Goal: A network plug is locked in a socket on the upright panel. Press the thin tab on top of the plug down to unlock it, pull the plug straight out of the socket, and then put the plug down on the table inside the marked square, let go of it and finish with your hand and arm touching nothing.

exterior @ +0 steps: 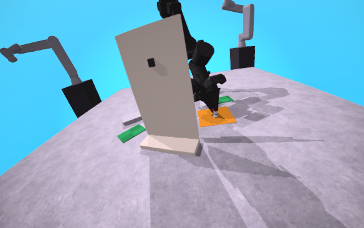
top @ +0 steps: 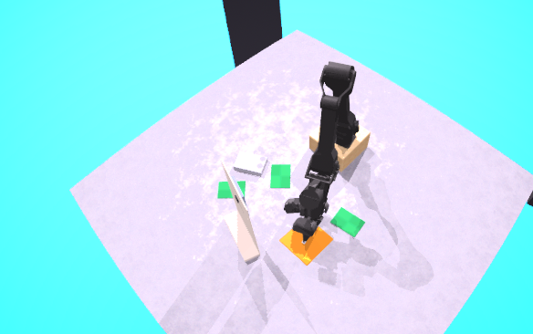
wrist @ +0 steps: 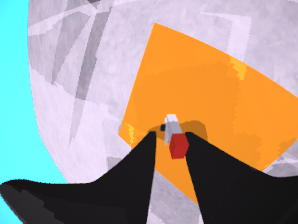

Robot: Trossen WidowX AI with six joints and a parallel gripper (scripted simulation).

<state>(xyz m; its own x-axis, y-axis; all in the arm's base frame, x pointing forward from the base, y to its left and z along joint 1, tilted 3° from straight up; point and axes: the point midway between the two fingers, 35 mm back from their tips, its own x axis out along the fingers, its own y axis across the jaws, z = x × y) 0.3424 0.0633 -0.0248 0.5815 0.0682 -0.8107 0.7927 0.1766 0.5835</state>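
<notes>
Now: the network plug right at my gripper tip. From my gripper tip the other things lie so: upright panel 17 cm to the right, 12 cm above, 8 cm ahead; then marked orange square 2 cm below, 1 cm behind; then flat grey block 32 cm to the right, 15 cm behind, 1 cm below.
</notes>
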